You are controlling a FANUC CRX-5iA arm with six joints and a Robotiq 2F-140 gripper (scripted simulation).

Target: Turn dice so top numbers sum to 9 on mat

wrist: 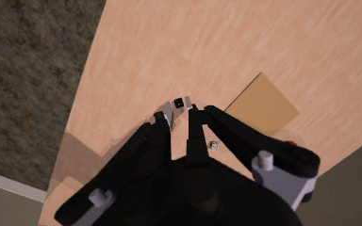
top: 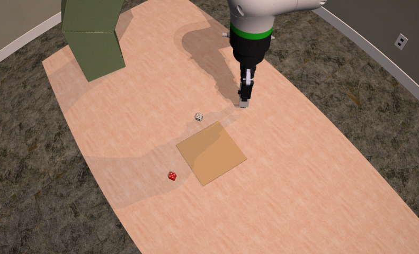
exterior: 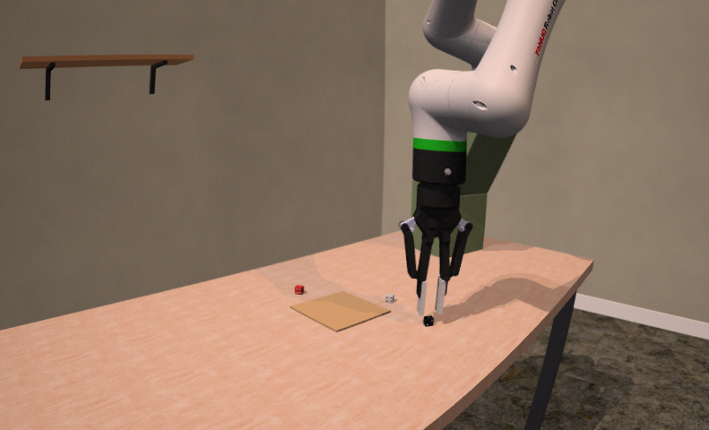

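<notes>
Now: the black die 5 cm below my hand. From my hand the other things lie so: tan square mat: 16 cm to the right, 7 cm ahead, 6 cm below; white die: 13 cm to the right, 5 cm below, 4 cm behind; red die: 29 cm to the right, 8 cm ahead, 5 cm below.
</notes>
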